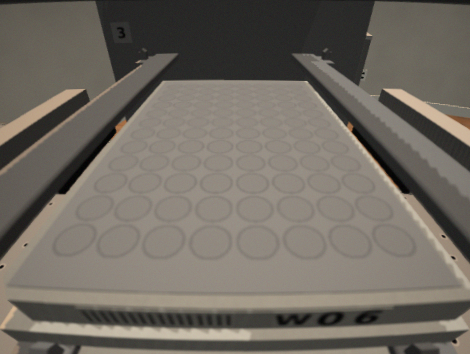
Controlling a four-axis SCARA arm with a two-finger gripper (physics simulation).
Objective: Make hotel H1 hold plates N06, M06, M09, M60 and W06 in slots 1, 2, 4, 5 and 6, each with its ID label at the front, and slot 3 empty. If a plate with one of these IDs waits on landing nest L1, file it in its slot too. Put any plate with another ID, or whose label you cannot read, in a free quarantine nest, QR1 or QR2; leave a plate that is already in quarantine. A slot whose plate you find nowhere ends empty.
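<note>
Plate W06 (232,200) lies flat in hotel H1 (240,40), with its ID label and barcode at the front, facing me. It is below the pair of grey slot rails that run back beside the 3 mark. My gripper (234,108) is open, with one light-topped finger on each side, outside the rails and apart from the plate. Nothing is held between the fingers. What lies under W06 is hidden by the plate.
The left slot rail (95,112) and right slot rail (380,112) stand between the plate's sides and my fingers. The hotel's dark back panel is behind the plate. Parts of the perforated deck (15,255) show at both sides. A wall is behind.
</note>
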